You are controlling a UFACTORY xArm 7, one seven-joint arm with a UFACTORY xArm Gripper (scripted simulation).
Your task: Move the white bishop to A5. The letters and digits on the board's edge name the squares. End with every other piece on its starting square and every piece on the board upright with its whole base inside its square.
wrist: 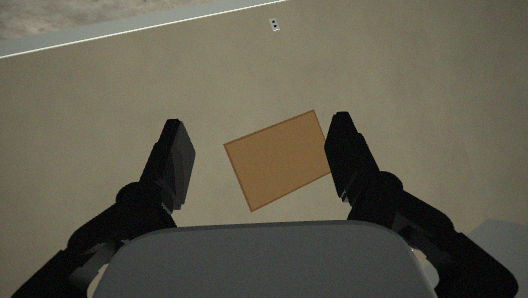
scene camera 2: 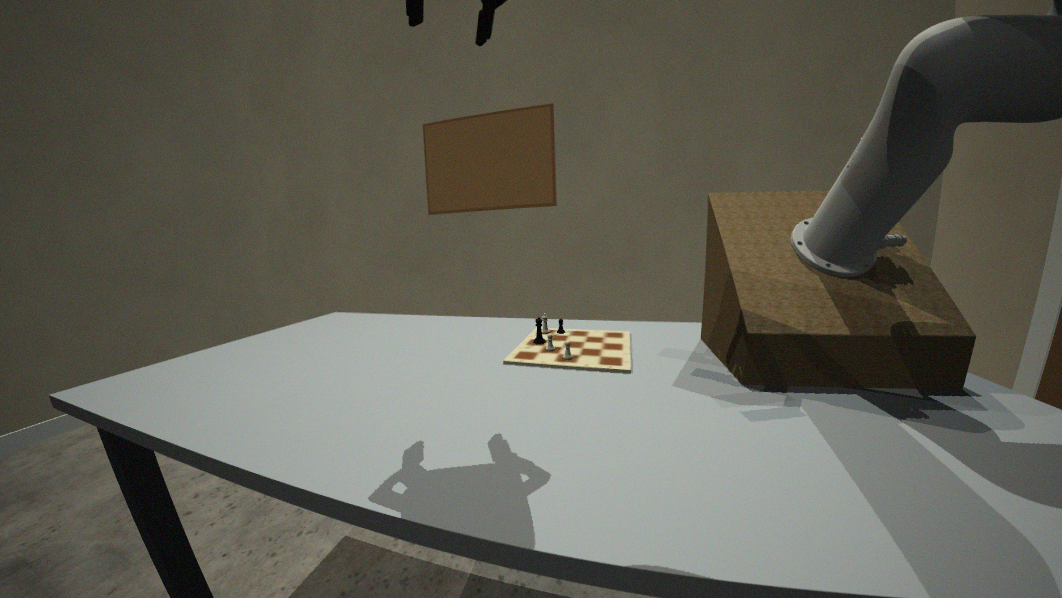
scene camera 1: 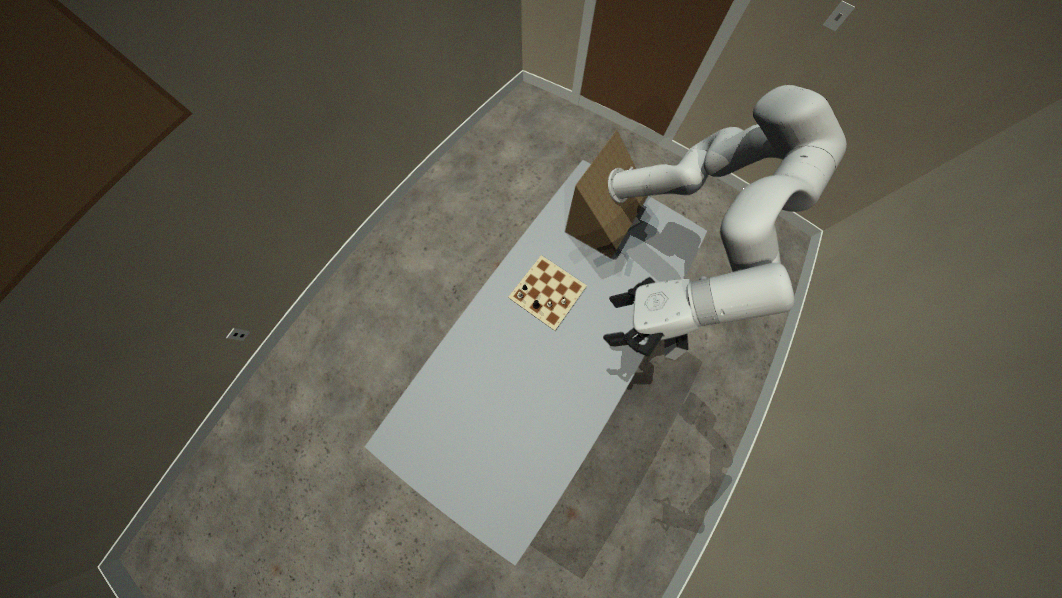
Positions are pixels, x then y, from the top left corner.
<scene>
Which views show the chessboard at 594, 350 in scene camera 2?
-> Scene camera 2 and scene camera 1 only.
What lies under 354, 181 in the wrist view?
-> The gripper.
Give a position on a chessboard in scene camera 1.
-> At 545, 281
</scene>
